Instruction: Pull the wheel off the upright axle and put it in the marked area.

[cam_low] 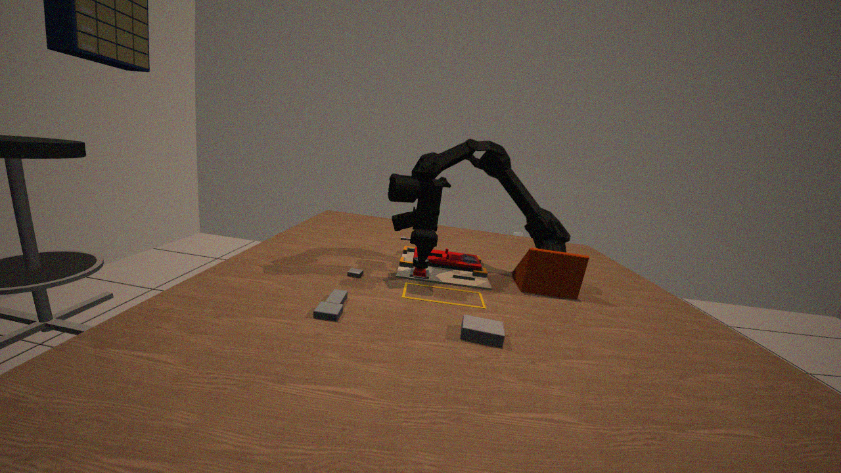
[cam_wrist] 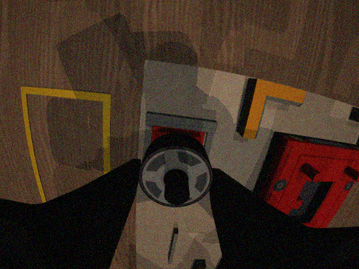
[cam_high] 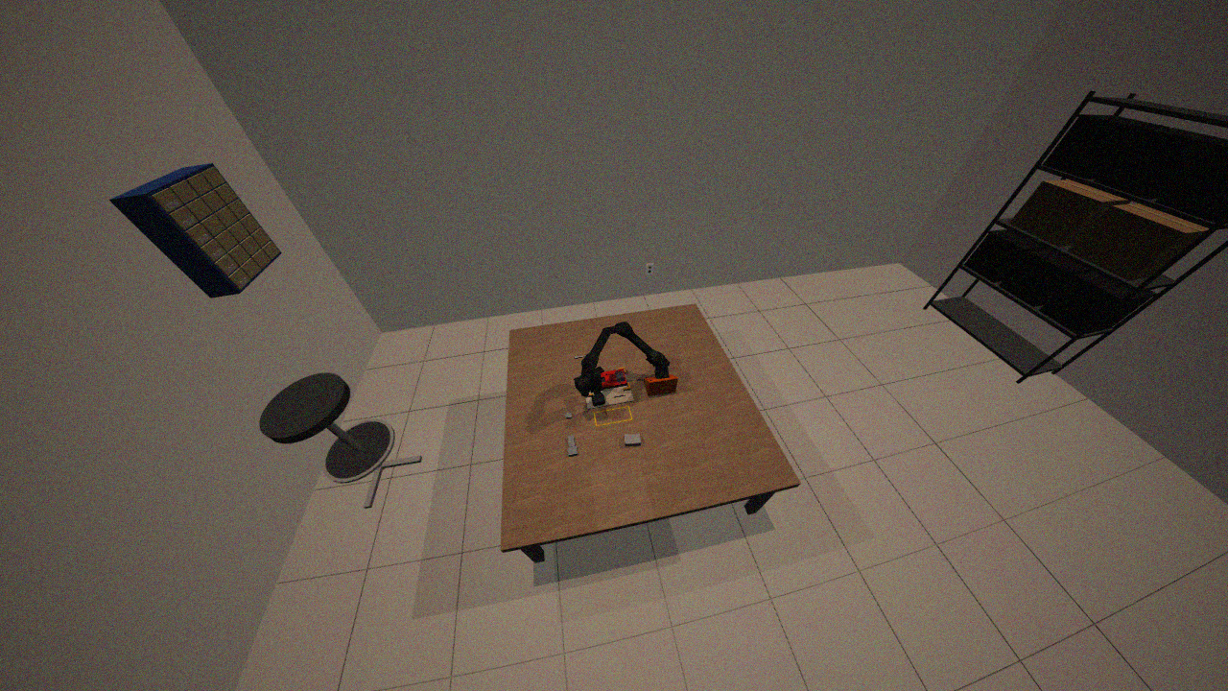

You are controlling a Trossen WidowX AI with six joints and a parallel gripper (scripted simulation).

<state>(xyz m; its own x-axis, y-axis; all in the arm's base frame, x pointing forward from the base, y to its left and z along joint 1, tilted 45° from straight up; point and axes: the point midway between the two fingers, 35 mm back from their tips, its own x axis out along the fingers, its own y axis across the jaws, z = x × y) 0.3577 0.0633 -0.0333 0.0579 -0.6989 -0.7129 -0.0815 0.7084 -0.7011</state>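
The pale board lies 5 cm behind my gripper tip, 10 cm to the right of it and 3 cm below it.
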